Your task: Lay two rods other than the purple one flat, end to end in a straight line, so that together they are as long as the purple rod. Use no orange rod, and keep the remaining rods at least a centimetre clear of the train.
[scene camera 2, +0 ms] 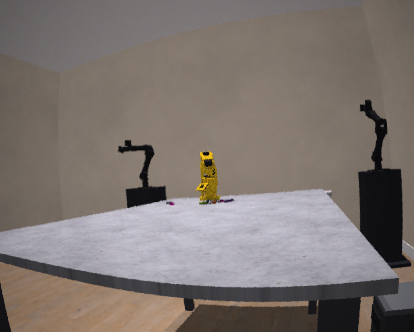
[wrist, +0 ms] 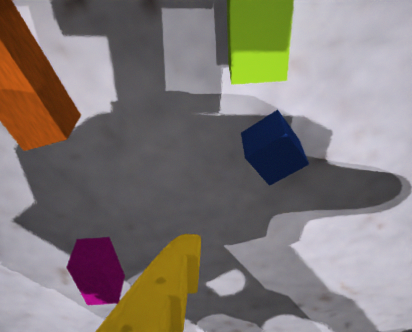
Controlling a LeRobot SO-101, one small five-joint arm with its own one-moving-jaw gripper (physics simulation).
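Seen in the pictures: end effector, tool point: (scene camera 2: 212, 197) (wrist: 199, 256); arm's base, origin of the base link: (scene camera 2: 208, 200).
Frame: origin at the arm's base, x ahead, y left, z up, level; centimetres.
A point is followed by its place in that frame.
Note:
A lime-green rod (wrist: 260, 45) {x 18.5, y 4.6, z 1.0 cm} (scene camera 2: 203, 202) {x 20.9, y 4.5, z 0.8 cm} reaches down from the top edge of the wrist view. A short dark blue rod (wrist: 274, 149) {x 16.3, y 4.7, z 1.0 cm} lies turned at an angle just below its end, with a small gap between them. A short magenta rod (wrist: 96, 270) (scene camera 2: 171, 203) is at the lower left. An orange rod (wrist: 32, 95) {x 18.8, y 8.8, z 1.0 cm} enters at the upper left. The purple rod (scene camera 2: 228, 200) {x 16.4, y 15.0, z 0.7 cm} lies right of the arm's base in the scene view. My gripper (wrist: 194, 245) (scene camera 2: 202, 187) is open and empty, above the table; its moving jaw is outside the wrist view.
The pale table (scene camera 2: 225, 245) {x 98.2, y 35.9, z 0.0 cm} has its far edge close behind the yellow arm (scene camera 2: 209, 175) {x 17.1, y 7.1, z 12.7 cm}. Two black arms (scene camera 2: 146, 162) (scene camera 2: 378, 142) stand on pedestals beyond the table. My arm's shadow covers much of the wrist view. Small rods near the base are hard to tell apart.

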